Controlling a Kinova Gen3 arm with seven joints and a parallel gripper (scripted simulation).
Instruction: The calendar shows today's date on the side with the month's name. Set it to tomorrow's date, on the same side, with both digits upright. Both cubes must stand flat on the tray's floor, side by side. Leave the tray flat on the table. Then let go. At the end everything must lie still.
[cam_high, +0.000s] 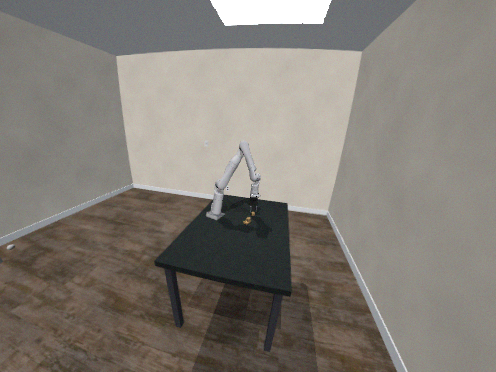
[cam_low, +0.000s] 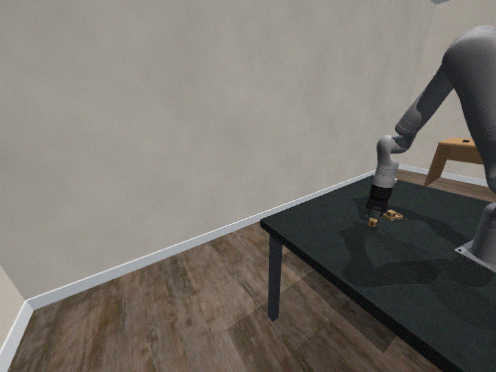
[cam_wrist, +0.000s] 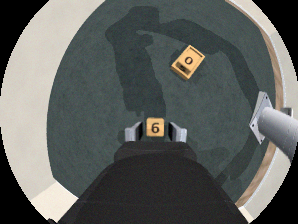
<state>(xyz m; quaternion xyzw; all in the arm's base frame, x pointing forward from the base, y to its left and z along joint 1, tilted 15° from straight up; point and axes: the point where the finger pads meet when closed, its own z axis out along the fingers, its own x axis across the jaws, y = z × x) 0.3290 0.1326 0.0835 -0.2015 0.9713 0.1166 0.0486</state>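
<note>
The wooden date cube is 40 mm below my hand.
</note>
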